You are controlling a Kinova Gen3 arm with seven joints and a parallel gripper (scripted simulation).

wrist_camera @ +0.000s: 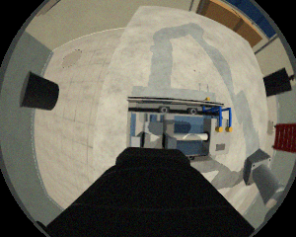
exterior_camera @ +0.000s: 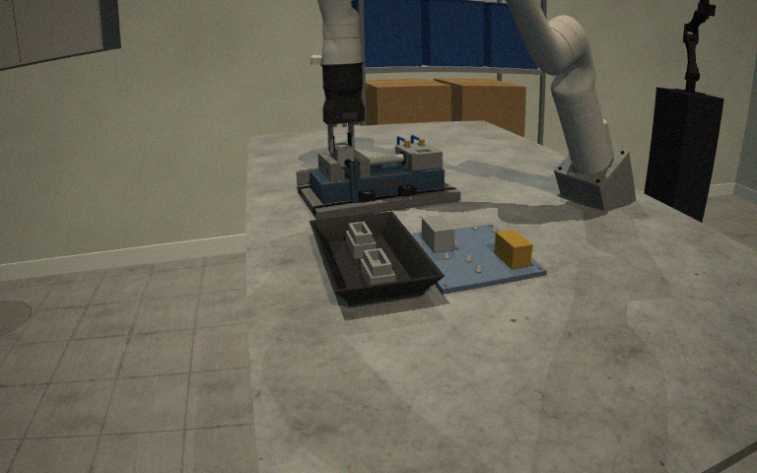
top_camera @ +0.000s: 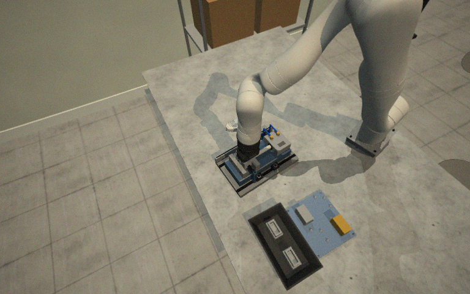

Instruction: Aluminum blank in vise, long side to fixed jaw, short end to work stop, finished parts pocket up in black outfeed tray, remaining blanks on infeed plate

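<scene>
Right now the fixed jaw is 30 mm ahead of my hand, 10 mm to the left of it and 50 mm below it. Also, from my hand: gray blank: 130 mm behind, 260 mm to the left, 100 mm below; vise: 70 mm behind, 20 mm to the right, 80 mm below; infeed plate: 180 mm behind, 300 mm to the left, 120 mm below.
</scene>
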